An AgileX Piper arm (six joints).
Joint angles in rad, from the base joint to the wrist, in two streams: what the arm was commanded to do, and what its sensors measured. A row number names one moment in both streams.
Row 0, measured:
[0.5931 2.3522 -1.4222 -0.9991 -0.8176 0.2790]
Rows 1 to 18, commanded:
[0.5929 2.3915 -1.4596 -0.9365 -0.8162 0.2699]
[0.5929 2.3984 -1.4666 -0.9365 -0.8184 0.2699]
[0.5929 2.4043 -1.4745 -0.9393 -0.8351 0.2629]
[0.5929 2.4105 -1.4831 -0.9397 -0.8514 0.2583]
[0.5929 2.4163 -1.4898 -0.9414 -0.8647 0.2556]
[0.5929 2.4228 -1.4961 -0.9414 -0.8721 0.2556]
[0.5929 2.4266 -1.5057 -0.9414 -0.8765 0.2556]
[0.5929 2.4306 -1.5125 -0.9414 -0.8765 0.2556]
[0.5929 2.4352 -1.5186 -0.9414 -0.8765 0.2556]
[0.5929 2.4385 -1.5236 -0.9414 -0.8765 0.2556]
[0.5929 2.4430 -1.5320 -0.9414 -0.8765 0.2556]
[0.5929 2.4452 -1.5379 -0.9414 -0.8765 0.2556]
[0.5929 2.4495 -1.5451 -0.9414 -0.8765 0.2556]
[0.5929 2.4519 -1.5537 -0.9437 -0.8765 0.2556]
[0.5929 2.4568 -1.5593 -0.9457 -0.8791 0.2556]
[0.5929 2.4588 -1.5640 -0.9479 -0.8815 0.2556]
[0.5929 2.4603 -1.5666 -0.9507 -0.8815 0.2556]
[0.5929 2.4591 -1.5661 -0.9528 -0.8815 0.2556]
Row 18, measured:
[0.5931 2.4523 -1.5507 -0.9509 -0.8654 0.2619]
